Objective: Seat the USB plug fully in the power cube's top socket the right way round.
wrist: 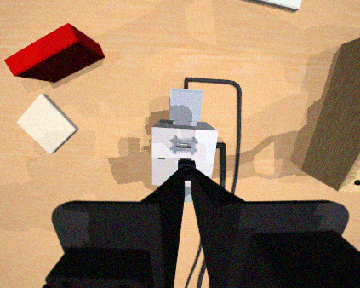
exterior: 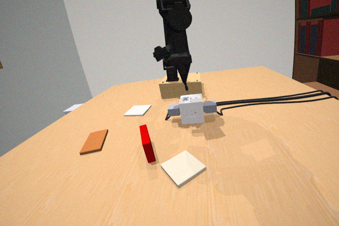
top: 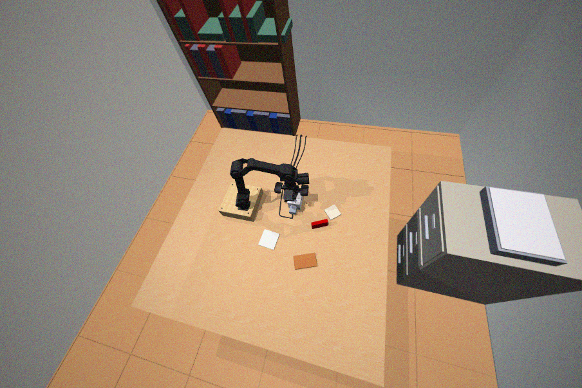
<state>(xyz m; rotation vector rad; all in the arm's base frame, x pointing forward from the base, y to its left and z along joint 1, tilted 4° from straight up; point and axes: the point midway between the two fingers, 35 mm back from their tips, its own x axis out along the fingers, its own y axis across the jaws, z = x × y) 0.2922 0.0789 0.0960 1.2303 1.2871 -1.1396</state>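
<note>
The black USB plug is 2 cm below my gripper tip. The rest, counted from my gripper tip: cream tile 24 cm ahead, 1 cm to the right, 13 cm below; red block 17 cm ahead, 11 cm to the right, 10 cm below; white tile 11 cm behind, 24 cm to the right, 13 cm below.
</note>
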